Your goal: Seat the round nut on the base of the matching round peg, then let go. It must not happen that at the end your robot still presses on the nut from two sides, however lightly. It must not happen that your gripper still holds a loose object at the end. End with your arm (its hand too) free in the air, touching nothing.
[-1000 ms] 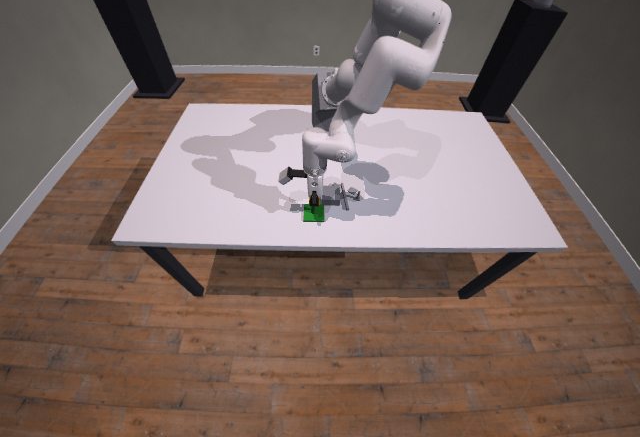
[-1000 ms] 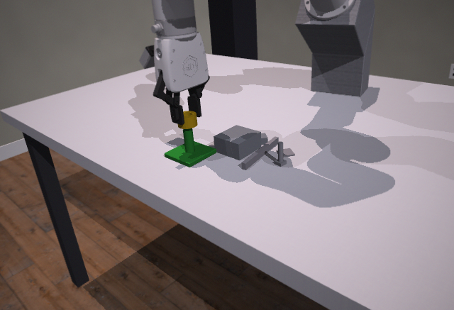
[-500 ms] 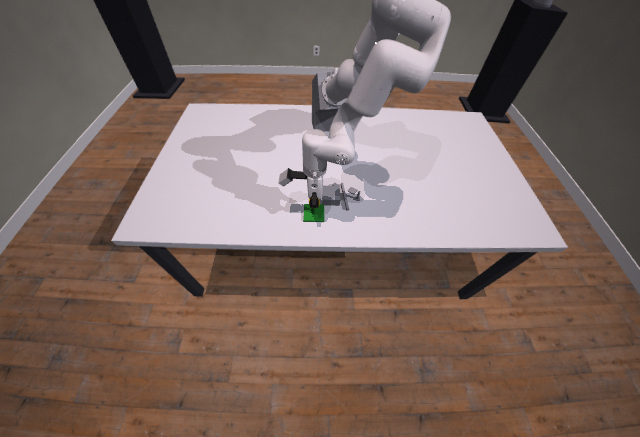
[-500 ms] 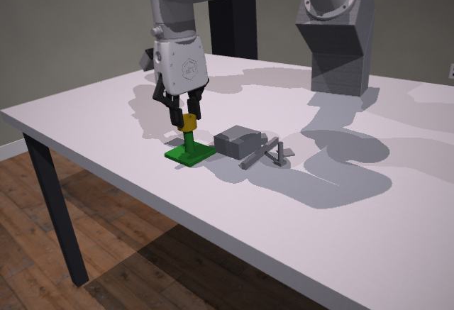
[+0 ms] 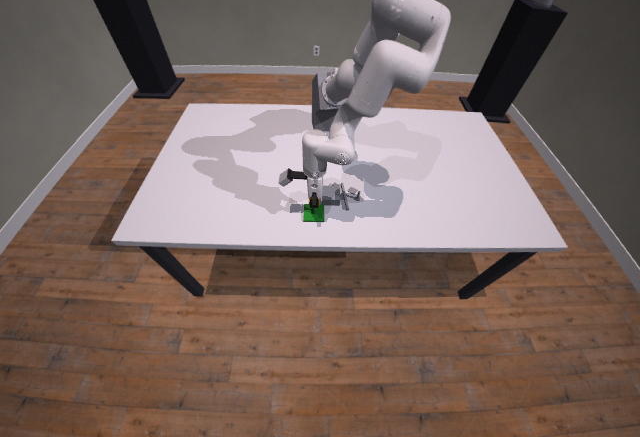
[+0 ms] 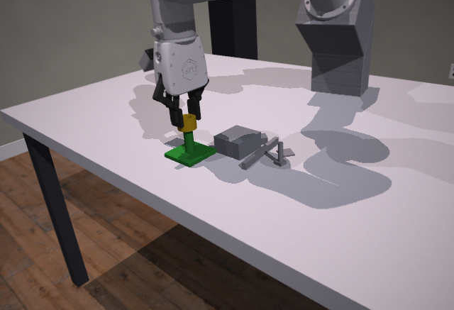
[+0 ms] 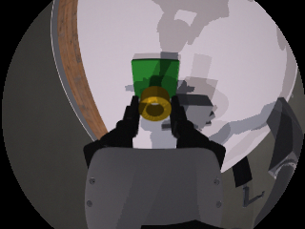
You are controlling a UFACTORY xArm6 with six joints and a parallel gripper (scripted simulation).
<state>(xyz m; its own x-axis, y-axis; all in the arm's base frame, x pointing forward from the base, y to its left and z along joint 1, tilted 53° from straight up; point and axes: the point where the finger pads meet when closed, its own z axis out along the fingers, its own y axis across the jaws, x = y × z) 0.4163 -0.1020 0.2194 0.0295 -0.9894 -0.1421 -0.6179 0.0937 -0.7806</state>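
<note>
My hand is 80 mm past the grey block, 60 mm to the right of it and 80 mm above it. From my hand the other things lie so: long handle: 90 mm behind, 120 mm to the left, 90 mm below.
</note>
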